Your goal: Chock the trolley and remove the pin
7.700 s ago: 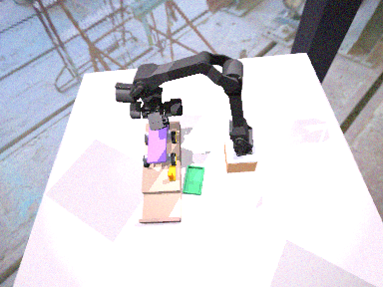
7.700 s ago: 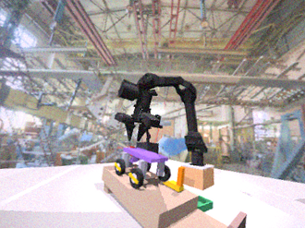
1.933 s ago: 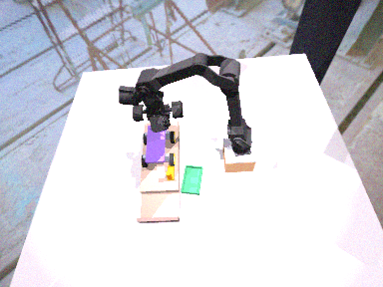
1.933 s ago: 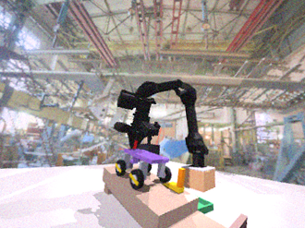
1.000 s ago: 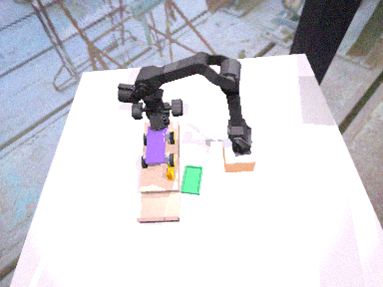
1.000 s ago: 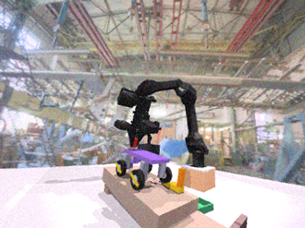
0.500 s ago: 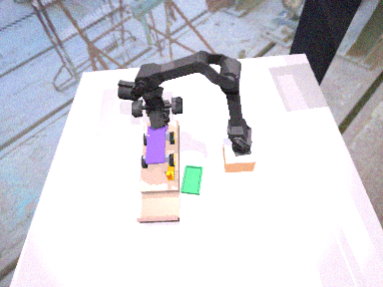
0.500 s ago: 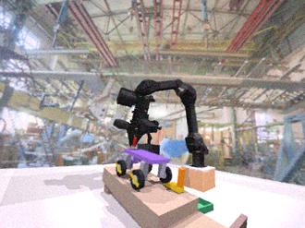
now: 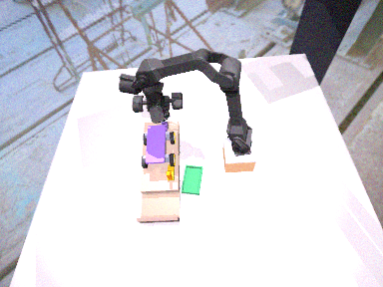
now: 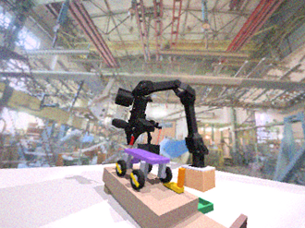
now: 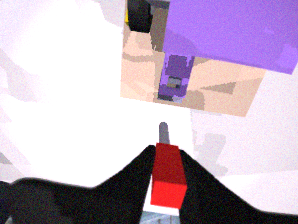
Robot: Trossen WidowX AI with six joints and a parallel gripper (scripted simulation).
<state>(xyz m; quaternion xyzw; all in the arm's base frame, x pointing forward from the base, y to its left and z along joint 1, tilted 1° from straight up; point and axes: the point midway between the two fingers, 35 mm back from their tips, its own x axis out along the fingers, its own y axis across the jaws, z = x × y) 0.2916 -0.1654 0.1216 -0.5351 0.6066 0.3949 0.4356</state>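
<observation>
Now: gripper tip 8 cm past the green tray, 24 cm to the right of it and 18 cm above it. Round my gripper tip: brown ramp: 4 cm ahead, 13 cm to the left, 13 cm below; red-headed stop pin: right at my gripper tip; purple trolley: 4 cm ahead, 13 cm to the left, 6 cm below.
</observation>
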